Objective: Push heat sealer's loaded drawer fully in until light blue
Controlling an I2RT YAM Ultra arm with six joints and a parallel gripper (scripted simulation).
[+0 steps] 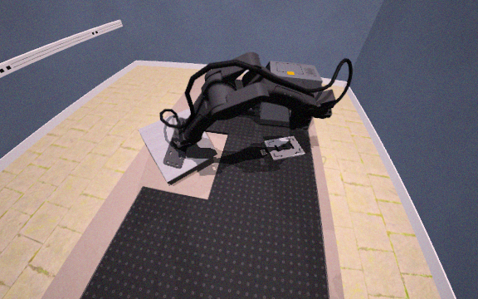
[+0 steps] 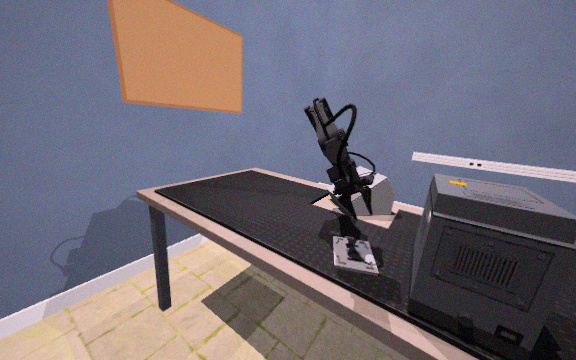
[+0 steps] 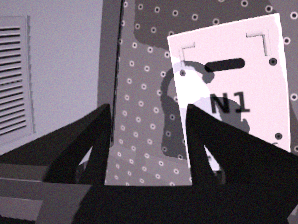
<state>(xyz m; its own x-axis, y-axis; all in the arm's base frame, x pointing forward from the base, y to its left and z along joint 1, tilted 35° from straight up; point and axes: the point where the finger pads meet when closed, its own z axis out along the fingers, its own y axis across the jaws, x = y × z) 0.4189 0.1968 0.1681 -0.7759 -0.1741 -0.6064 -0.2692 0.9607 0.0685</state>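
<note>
The sealer drawer is 26 cm behind my hand, 26 cm to the left of it and 9 cm below it. From my hand the other things lie so: white tag (12 cm behind, 4 cm to the right, 15 cm below).
</note>
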